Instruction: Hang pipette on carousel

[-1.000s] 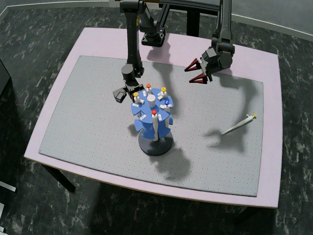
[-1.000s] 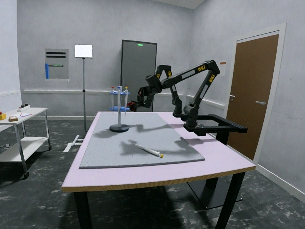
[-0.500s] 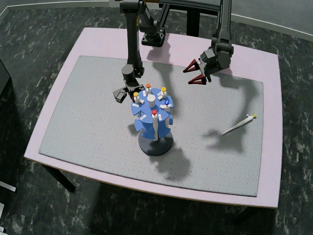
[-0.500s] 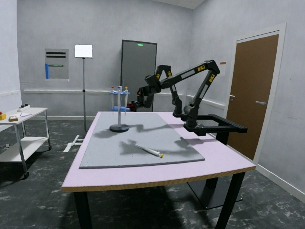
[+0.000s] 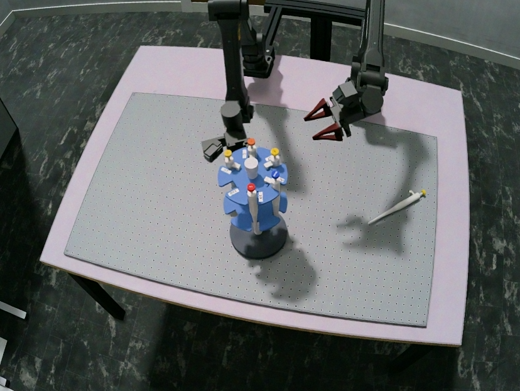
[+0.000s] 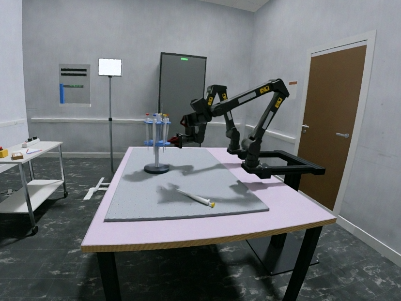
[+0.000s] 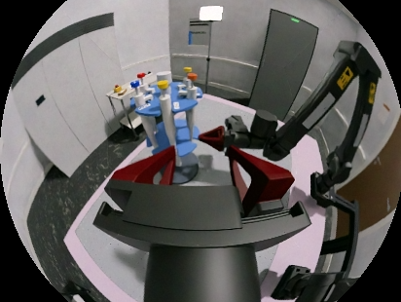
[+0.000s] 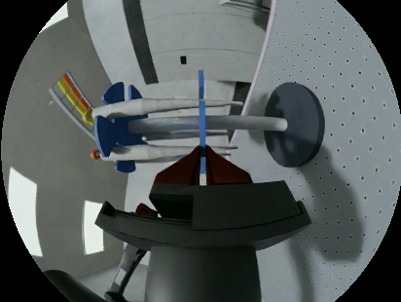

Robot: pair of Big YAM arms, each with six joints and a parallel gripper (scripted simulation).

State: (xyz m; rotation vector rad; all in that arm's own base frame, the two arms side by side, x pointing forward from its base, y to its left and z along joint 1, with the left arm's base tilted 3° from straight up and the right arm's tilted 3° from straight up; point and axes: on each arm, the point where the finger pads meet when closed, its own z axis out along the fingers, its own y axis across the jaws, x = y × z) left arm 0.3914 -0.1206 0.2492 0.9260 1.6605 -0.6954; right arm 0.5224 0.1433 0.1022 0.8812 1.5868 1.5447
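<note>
Now: the orange-button pipette 80 mm above my right hand, 30 mm to the left of it and 30 mm ahead of it. From my right hand the other things lie so: red-button pipette 120 mm ahead, 80 mm above, 60 mm to the left.
</note>
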